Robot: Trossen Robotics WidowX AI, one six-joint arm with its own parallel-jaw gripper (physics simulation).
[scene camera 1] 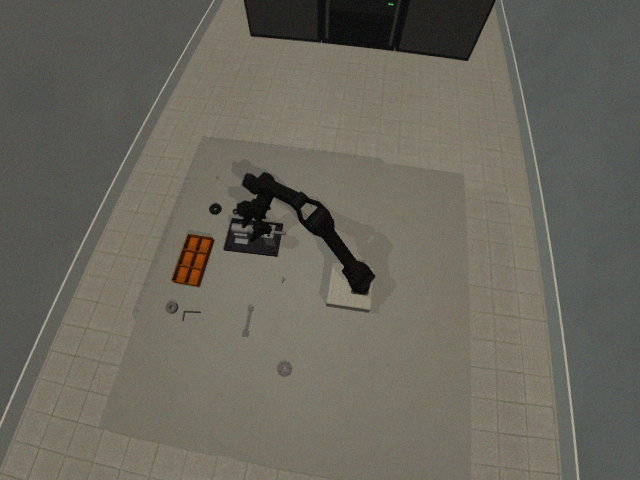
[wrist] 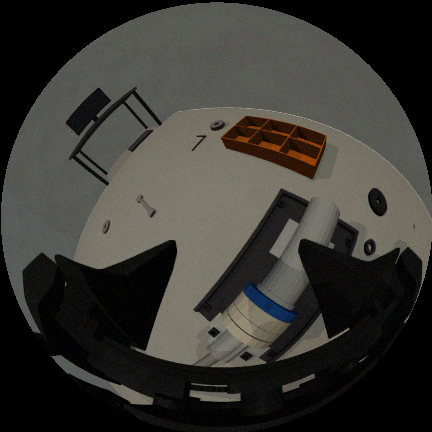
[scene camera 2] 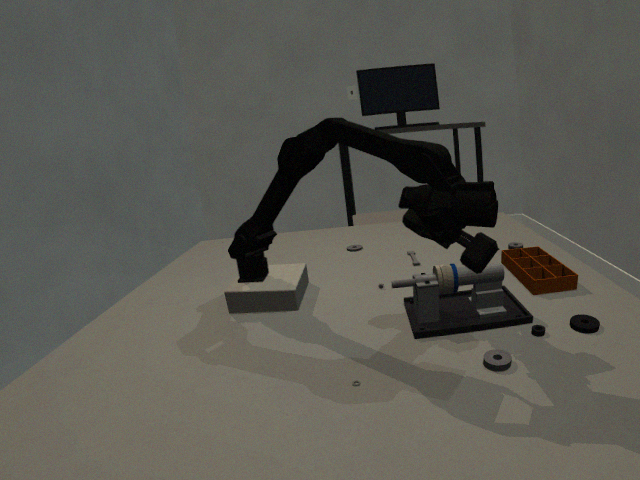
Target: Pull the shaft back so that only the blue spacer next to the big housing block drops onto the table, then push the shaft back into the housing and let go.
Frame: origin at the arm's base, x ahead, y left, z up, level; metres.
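Seen in the pictures: gripper, fingertip midpoint: (scene camera 1: 247, 234) (wrist: 240, 246) (scene camera 2: 458, 251); arm's base, origin of the base link: (scene camera 1: 360, 286) (scene camera 2: 253, 277).
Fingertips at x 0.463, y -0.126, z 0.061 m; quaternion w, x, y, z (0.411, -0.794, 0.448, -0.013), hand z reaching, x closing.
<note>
Pixels of each thing's middle, then the offset from my fingertips to it. "*": a spot on its surface instead.
- blue spacer, body centre: (wrist: 271, 302) (scene camera 2: 452, 278) dz -0.038, dx -0.022, dy -0.041 m
- shaft, surface spot: (wrist: 205, 359) (scene camera 2: 407, 279) (scene camera 1: 277, 232) * dz -0.032, dx -0.110, dy -0.040 m
- orange six-compartment tray, body centre: (wrist: 274, 138) (scene camera 2: 536, 268) (scene camera 1: 193, 259) dz -0.100, dx +0.228, dy +0.102 m
- small black ring, body centre: (wrist: 368, 246) (scene camera 2: 538, 330) dz -0.112, dx +0.114, dy -0.149 m
- grey ring, body centre: (scene camera 2: 497, 360) dz -0.112, dx +0.011, dy -0.220 m
- link-shaped tool, body centre: (wrist: 144, 204) (scene camera 2: 413, 257) (scene camera 1: 248, 321) dz -0.114, dx -0.052, dy +0.311 m
The grey housing (scene camera 1: 241, 227) (scene camera 2: 493, 273) (wrist: 305, 250) is a big cylinder on a block at one end of the dark base plate (scene camera 1: 250, 250) (scene camera 2: 465, 327) (wrist: 252, 255). The blue spacer (scene camera 2: 454, 277) (wrist: 270, 303) is a ring on the shaft line against the housing's end. Cream spacers (scene camera 2: 443, 279) (wrist: 257, 322) sit beside it. The shaft (scene camera 1: 280, 232) (scene camera 2: 403, 283) (wrist: 205, 359) sticks out through the smaller grey support (scene camera 2: 428, 303) at the other end. My gripper (scene camera 1: 249, 232) (wrist: 240, 246) is open and empty above the assembly, one finger over the housing's side. The far finger is hidden in the second scene view.
An orange six-compartment tray (scene camera 1: 206, 261) (scene camera 2: 553, 285) (wrist: 270, 157) stands beyond the housing end. A black ring (scene camera 1: 210, 208) (scene camera 2: 575, 326) (wrist: 373, 198), a small black ring (scene camera 2: 538, 332) and a grey ring (scene camera 2: 490, 364) lie near the plate. A link-shaped tool (scene camera 1: 248, 321) (scene camera 2: 413, 258) (wrist: 146, 205) lies farther off.
</note>
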